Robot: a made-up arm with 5 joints. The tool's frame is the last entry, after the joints.
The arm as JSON. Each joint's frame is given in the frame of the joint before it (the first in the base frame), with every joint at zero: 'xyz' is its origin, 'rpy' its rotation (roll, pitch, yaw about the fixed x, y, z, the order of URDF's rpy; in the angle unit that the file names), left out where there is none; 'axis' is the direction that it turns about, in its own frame. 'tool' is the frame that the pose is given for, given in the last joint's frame.
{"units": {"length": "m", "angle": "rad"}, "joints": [
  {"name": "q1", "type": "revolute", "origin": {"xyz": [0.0, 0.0, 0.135]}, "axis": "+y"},
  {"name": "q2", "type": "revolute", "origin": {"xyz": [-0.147, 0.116, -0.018]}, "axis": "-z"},
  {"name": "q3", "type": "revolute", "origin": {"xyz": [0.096, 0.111, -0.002]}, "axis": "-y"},
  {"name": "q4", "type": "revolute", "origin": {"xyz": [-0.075, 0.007, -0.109]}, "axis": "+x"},
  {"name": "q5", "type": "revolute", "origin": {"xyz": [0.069, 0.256, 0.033]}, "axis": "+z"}
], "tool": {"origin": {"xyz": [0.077, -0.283, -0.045]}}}
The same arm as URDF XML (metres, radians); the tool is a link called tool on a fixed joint. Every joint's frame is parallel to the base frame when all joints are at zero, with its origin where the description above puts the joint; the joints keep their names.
<robot name="arm">
<joint name="tool_fixed" type="fixed"><parent link="link5"/><child link="tool"/><origin xyz="0.0770 -0.2830 -0.0450" rpy="0.0000 0.0000 0.0000"/></joint>
<joint name="q5" type="continuous"><parent link="link4"/><child link="link5"/><origin xyz="0.0690 0.2560 0.0330" rpy="0.0000 0.0000 0.0000"/><axis xyz="0 0 1"/></joint>
<joint name="q4" type="continuous"><parent link="link3"/><child link="link4"/><origin xyz="-0.0750 0.0070 -0.1090" rpy="0.0000 0.0000 0.0000"/><axis xyz="1 0 0"/></joint>
<joint name="q3" type="continuous"><parent link="link2"/><child link="link3"/><origin xyz="0.0960 0.1110 -0.0020" rpy="0.0000 0.0000 0.0000"/><axis xyz="0 -1 0"/></joint>
<joint name="q2" type="continuous"><parent link="link1"/><child link="link2"/><origin xyz="-0.1470 0.1160 -0.0180" rpy="0.0000 0.0000 0.0000"/><axis xyz="0 0 -1"/></joint>
<joint name="q1" type="continuous"><parent link="base_link"/><child link="link1"/><origin xyz="0.0000 0.0000 0.1350" rpy="0.0000 0.0000 0.0000"/><axis xyz="0 1 0"/></joint>
<link name="base_link"/>
<link name="link1"/>
<link name="link2"/>
<link name="link3"/>
<link name="link4"/>
<link name="link5"/>
<link name="tool"/>
</robot>

